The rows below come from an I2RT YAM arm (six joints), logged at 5 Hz.
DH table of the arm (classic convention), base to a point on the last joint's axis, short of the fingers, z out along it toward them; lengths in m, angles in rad. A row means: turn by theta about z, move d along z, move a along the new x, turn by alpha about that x. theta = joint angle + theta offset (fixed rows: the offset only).
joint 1: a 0.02; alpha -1.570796; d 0.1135; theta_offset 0
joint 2: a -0.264; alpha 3.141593; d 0; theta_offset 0
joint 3: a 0.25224; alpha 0; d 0; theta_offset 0.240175
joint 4: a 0.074; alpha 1.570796; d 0; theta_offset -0.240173
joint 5: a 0; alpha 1.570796; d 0; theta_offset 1.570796
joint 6: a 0; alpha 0; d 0.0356; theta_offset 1.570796
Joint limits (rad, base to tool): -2.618..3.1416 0..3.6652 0..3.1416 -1.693..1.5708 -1.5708..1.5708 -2.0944..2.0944
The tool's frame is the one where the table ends.
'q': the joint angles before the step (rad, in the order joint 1, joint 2, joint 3, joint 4, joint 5, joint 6). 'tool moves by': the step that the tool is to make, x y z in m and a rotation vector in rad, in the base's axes. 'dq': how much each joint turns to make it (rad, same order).
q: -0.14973 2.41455 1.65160 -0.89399 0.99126 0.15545
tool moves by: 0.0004 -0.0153 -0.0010 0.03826 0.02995 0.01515
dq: -0.03631 -0.00015 0.00028 0.04278 -0.02936 -0.09549
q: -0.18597 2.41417 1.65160 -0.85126 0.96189 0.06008
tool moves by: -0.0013 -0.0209 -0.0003 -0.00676 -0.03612 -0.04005
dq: -0.04777 0.00027 -0.00036 0.04844 -0.00076 -0.01351
